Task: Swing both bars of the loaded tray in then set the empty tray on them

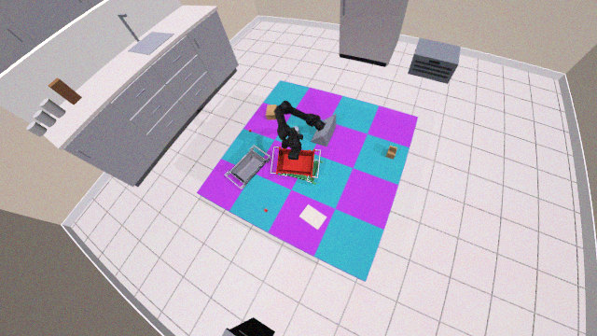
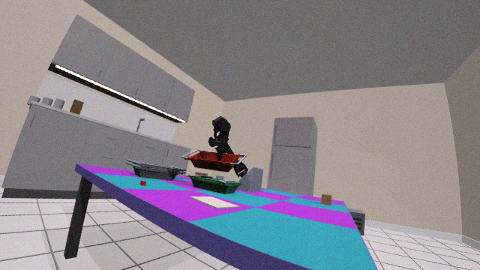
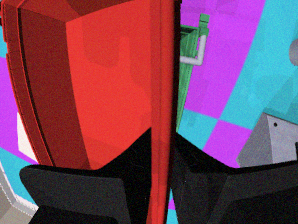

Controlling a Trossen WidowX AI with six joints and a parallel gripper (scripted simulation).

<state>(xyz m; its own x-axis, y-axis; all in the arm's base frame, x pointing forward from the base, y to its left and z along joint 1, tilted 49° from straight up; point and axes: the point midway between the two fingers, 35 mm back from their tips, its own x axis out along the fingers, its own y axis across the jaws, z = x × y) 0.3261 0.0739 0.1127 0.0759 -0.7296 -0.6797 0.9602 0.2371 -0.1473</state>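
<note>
The red tray is 7 cm ahead of my gripper tip, 2 cm to the left of it and 1 cm above it. The rest, counted from my gripper tip: white flat plate (31 cm ahead, 24 cm to the left, 16 cm below).
</note>
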